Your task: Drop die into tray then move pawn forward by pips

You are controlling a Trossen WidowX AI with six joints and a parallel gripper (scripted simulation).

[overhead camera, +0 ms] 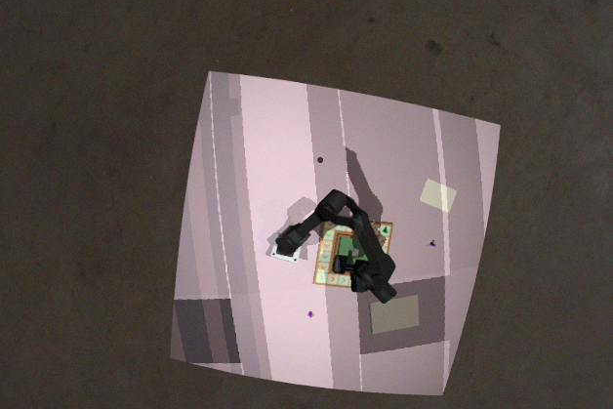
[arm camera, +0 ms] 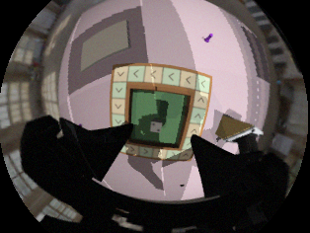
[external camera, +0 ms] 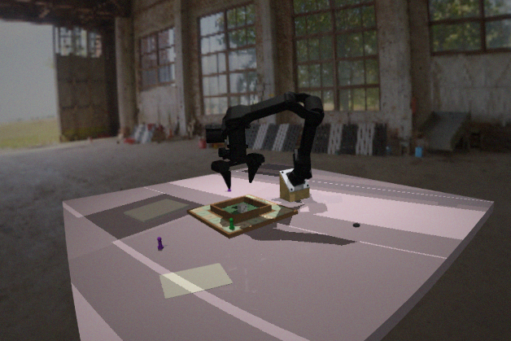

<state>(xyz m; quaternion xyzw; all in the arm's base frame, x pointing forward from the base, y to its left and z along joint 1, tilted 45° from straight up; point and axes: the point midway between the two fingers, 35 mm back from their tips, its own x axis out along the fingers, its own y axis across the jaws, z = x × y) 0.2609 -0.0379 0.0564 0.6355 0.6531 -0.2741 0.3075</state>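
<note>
Now: gripper tip 130 mm to the right of the green pawn, 110 mm short of it and 70 mm above it. From my gripper tip the other things lie so: white die 80 mm below, 20 mm to the left, 10 mm ahead; black dot 340 mm to the left, 210 mm behind, 100 mm below; green dice tray 100 mm below, 10 mm to the left, 10 mm ahead.
</note>
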